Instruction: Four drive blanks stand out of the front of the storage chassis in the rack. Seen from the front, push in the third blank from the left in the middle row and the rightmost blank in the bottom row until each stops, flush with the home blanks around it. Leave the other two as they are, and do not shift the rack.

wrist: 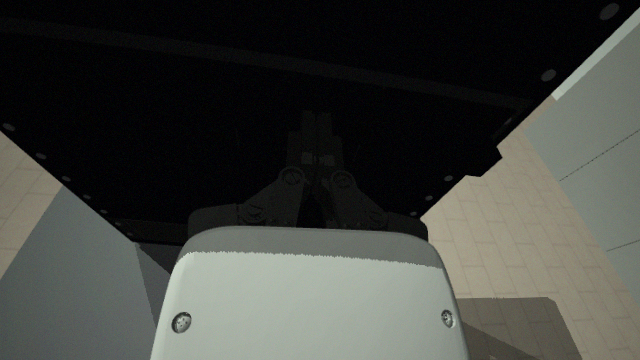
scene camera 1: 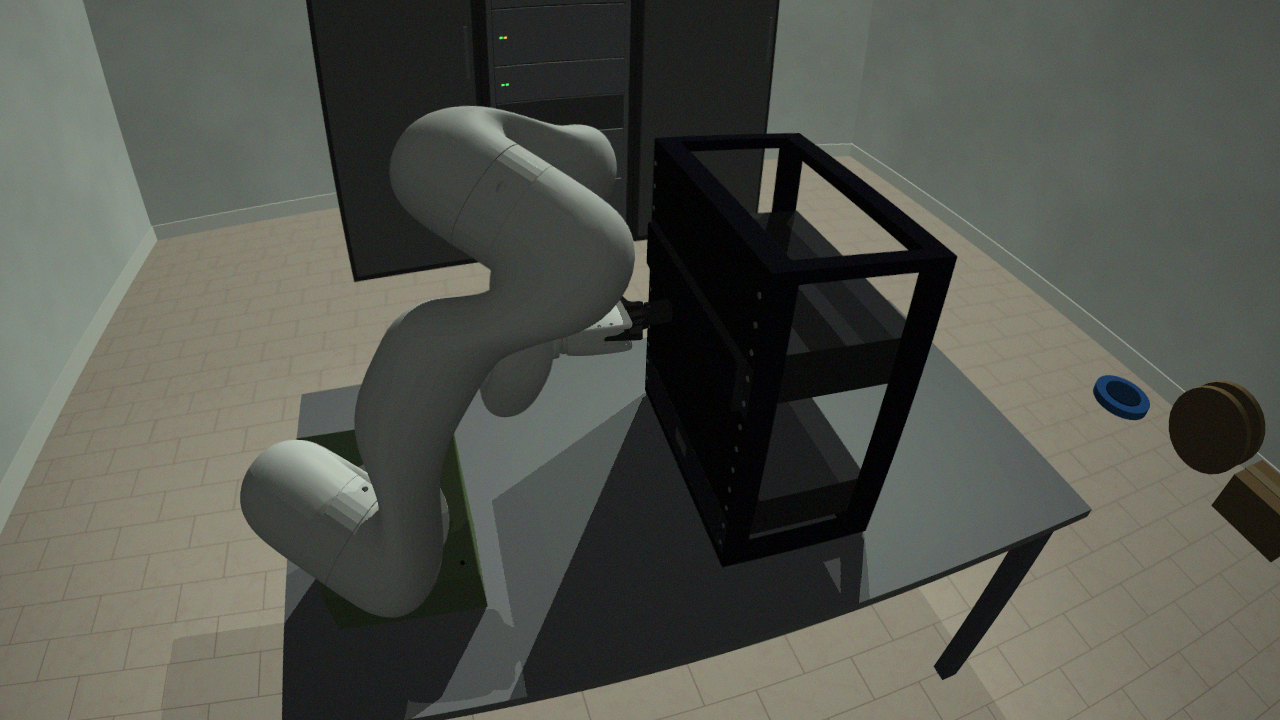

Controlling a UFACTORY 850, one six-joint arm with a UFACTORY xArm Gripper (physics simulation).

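The rack (scene camera 1: 897,394) (wrist: 575,40) is a black open frame standing upright on the table. The storage chassis (scene camera 1: 698,358) (wrist: 150,125) fills part of its front, which faces the arm. That front is nearly black in both views, so the single blanks, their rows and how far any stands out cannot be made out. My gripper (scene camera 1: 667,310) (wrist: 313,129) is shut and empty. Its fingertips point at the chassis front, in its upper part and towards the far side in the scene view. Whether they touch a blank cannot be told.
The grey table (scene camera 1: 975,447) carries the rack and the arm's green base plate (scene camera 1: 469,573). A dark server cabinet (scene camera 1: 393,89) stands behind. A blue ring (scene camera 1: 1103,409), a brown round object (scene camera 1: 1208,429) and a brown block (scene camera 1: 1253,514) are at the right. A dark block (wrist: 482,162) juts from the rack's right edge.
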